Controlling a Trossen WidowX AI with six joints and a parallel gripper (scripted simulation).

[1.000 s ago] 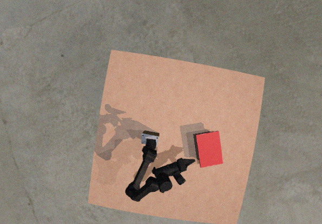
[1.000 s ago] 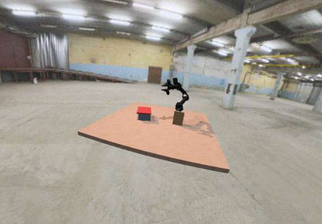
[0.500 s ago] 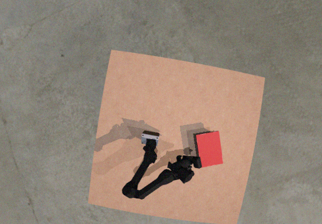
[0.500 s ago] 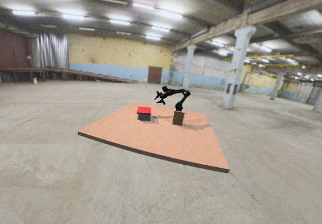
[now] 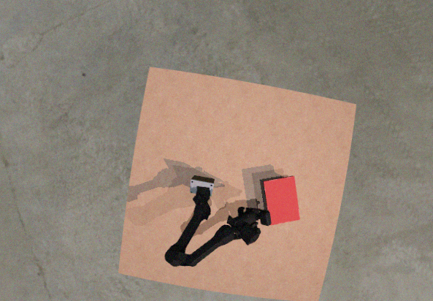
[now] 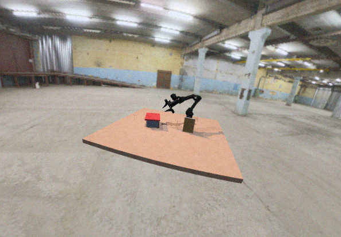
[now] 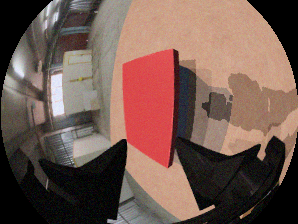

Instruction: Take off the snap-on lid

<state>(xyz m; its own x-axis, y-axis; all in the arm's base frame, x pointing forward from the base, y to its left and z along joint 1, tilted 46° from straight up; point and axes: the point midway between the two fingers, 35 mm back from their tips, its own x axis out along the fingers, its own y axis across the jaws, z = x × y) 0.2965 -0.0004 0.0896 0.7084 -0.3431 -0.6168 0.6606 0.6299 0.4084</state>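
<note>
The red lid is 120 mm ahead of my gripper tip, 40 mm to the left of it and 90 mm below it. The rest, counted from my gripper tip: blue storage box: 120 mm ahead, 40 mm to the left, 140 mm below.
</note>
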